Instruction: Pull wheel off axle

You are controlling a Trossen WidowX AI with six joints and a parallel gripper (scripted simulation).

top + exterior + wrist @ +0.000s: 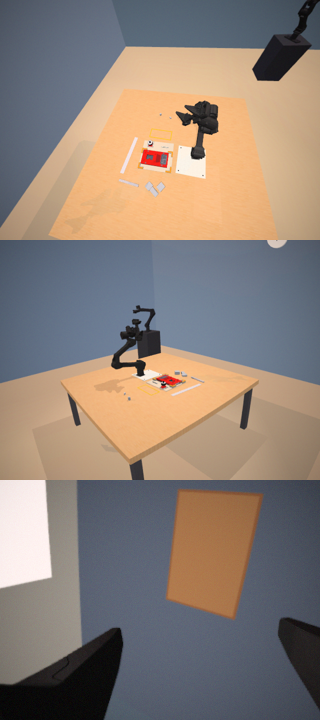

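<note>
Now: the wheel 210 mm ahead of my gripper tip, 10 mm to the left of it and 440 mm below it.
</note>
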